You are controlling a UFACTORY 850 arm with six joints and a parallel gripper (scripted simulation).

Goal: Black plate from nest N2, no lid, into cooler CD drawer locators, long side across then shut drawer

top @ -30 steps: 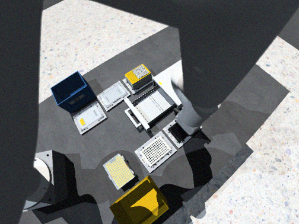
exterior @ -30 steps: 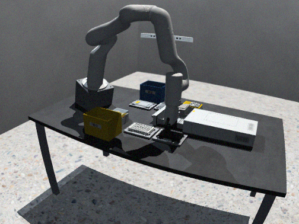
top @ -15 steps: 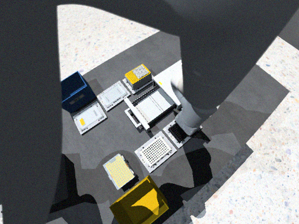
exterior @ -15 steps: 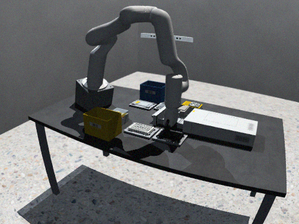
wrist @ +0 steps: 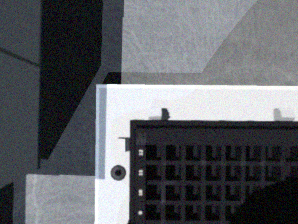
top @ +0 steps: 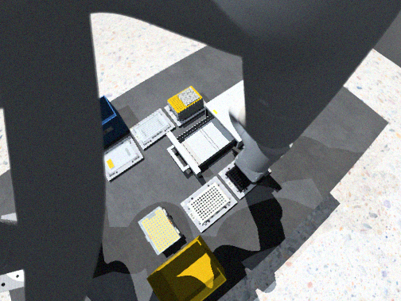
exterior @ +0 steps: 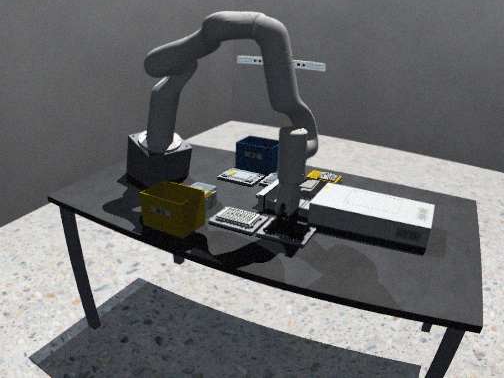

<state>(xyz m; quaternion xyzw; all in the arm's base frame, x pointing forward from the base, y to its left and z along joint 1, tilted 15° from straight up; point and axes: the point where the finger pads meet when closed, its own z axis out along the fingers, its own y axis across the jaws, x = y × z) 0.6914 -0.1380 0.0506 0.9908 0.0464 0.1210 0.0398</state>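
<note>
The black plate lies 10 mm below my hand. Round my hand: drawer (190 mm to the left, 60 mm behind, 10 mm above); then white plate (180 mm behind, 20 mm to the right, 10 mm below); then white cooler (200 mm to the left, 90 mm ahead, 10 mm above).
</note>
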